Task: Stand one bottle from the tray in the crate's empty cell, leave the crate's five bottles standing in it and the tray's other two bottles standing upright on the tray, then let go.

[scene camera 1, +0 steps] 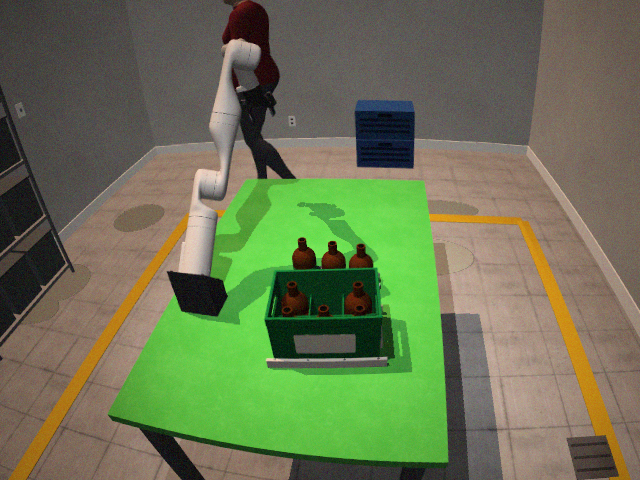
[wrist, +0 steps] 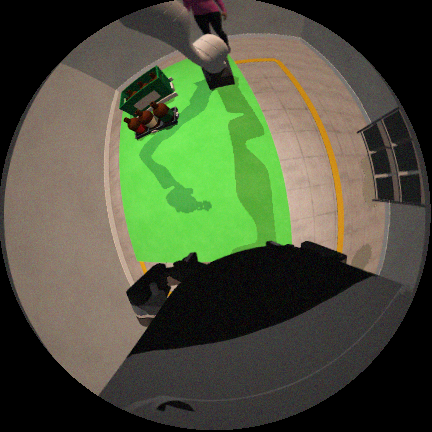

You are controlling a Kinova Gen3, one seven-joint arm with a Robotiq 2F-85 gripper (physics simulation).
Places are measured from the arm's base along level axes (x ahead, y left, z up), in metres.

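Pixels of known places: gripper, fingertip midpoint: [scene camera 1: 263, 118]; arm's base, link origin: [scene camera 1: 195, 275].
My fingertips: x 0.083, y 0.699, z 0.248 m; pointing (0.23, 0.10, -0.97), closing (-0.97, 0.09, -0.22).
Observation:
For each thing: its middle in the pictures, then the offset to it from my fingertips. "*": a spot on its surface instead.
- green crate, body centre: [scene camera 1: 326, 317] [wrist: 145, 91] 0.283 m down, 0.320 m ahead, 0.809 m right
- far row, surface spot: [scene camera 1: 294, 301] * 0.248 m down, 0.237 m ahead, 0.789 m right
- dark tray, surface spot: [wrist: 157, 129] * 0.368 m down, 0.305 m ahead, 0.522 m right
- pale strip, surface spot: [scene camera 1: 327, 363] * 0.350 m down, 0.330 m ahead, 0.912 m right
The green crate [scene camera 1: 279, 338] [wrist: 131, 104] stands on the green table. Five brown bottles stand in it: three in the row near scene camera 1, and one at each end of the far row [scene camera 1: 294, 301] [scene camera 1: 357, 301]. The middle cell of the far row is empty. Three brown bottles [scene camera 1: 303, 257] [scene camera 1: 333, 258] [scene camera 1: 360, 259] [wrist: 134, 124] [wrist: 145, 118] [wrist: 160, 111] stand upright on the dark tray [wrist: 158, 130] behind the crate; the crate hides most of the tray in scene camera 1. My gripper [wrist: 232, 254] is open and empty, high up and far from crate and tray.
A pale strip [scene camera 1: 327, 363] lies along the crate's near side. My arm's black base [scene camera 1: 199, 294] stands at the table's left edge. A person in red [scene camera 1: 251, 31] is behind the raised arm in scene camera 1. Blue boxes [scene camera 1: 385, 135] stand at the back wall, a shelf rack at the left.

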